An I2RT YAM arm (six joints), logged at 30 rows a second.
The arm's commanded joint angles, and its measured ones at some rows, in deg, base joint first. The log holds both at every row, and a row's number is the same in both.
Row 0, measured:
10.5 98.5 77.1 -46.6 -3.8 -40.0
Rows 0 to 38, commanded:
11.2 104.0 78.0 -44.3 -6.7 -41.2
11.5 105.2 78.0 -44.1 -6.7 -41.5
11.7 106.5 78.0 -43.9 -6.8 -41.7
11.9 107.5 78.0 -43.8 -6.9 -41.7
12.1 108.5 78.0 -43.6 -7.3 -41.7
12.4 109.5 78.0 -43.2 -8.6 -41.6
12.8 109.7 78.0 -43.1 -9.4 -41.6
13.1 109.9 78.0 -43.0 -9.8 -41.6
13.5 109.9 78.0 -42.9 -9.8 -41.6
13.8 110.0 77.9 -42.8 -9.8 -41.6
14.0 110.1 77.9 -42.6 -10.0 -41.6
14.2 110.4 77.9 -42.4 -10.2 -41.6
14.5 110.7 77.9 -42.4 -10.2 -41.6
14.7 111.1 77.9 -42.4 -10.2 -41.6
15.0 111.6 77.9 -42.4 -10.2 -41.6
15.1 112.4 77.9 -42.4 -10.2 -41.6
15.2 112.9 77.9 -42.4 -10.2 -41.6
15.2 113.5 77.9 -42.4 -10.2 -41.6
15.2 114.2 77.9 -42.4 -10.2 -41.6
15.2 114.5 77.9 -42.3 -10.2 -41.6
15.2 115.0 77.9 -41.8 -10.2 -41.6
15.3 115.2 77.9 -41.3 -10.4 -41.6
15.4 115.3 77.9 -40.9 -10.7 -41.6
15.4 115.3 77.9 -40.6 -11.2 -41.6
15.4 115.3 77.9 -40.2 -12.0 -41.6
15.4 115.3 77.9 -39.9 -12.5 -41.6
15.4 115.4 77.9 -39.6 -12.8 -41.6
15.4 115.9 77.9 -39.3 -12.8 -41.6
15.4 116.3 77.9 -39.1 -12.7 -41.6
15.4 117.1 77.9 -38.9 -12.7 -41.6
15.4 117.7 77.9 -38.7 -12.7 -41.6
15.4 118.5 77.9 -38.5 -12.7 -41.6
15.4 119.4 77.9 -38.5 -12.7 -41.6
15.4 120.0 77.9 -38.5 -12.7 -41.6
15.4 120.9 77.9 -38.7 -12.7 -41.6
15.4 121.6 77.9 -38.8 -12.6 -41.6
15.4 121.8 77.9 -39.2 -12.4 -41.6
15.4 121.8 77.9 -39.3 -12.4 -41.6
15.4 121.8 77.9 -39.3 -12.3 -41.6
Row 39, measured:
15.0 118.2 78.6 -38.5 -12.2 -41.5
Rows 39 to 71, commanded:
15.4 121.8 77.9 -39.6 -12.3 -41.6
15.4 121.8 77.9 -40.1 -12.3 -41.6
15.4 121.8 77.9 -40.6 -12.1 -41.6
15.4 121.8 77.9 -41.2 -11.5 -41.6
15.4 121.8 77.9 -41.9 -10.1 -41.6
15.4 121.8 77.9 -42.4 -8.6 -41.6
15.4 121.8 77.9 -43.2 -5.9 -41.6
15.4 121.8 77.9 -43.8 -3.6 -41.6
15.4 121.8 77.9 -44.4 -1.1 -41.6
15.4 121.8 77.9 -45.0 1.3 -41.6
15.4 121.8 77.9 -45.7 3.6 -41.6
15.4 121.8 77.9 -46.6 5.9 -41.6
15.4 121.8 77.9 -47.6 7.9 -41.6
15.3 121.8 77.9 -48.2 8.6 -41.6
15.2 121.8 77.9 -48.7 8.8 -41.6
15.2 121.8 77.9 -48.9 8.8 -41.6
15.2 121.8 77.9 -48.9 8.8 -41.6
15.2 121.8 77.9 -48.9 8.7 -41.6
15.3 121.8 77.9 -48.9 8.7 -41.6
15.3 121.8 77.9 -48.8 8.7 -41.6
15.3 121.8 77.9 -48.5 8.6 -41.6
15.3 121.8 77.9 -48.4 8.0 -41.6
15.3 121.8 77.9 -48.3 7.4 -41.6
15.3 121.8 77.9 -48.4 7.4 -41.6
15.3 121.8 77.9 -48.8 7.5 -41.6
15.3 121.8 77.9 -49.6 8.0 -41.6
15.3 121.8 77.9 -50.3 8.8 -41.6
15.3 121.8 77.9 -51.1 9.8 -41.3
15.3 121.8 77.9 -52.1 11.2 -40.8
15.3 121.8 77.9 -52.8 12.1 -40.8
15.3 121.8 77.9 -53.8 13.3 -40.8
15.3 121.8 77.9 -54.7 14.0 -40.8
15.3 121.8 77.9 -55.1 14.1 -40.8
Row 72, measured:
15.3 118.1 80.5 -54.0 9.6 -41.2
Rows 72 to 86, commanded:
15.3 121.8 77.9 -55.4 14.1 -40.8
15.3 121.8 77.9 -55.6 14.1 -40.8
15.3 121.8 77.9 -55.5 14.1 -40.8
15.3 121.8 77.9 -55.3 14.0 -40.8
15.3 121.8 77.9 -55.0 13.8 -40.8
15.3 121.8 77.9 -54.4 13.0 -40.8
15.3 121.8 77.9 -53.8 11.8 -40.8
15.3 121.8 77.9 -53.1 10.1 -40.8
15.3 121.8 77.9 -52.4 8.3 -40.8
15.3 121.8 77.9 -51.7 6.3 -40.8
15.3 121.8 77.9 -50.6 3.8 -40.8
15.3 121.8 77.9 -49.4 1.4 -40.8
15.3 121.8 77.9 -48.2 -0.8 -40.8
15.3 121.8 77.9 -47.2 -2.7 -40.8
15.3 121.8 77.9 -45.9 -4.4 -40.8
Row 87, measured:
14.9 117.7 80.2 -49.0 7.3 -41.2
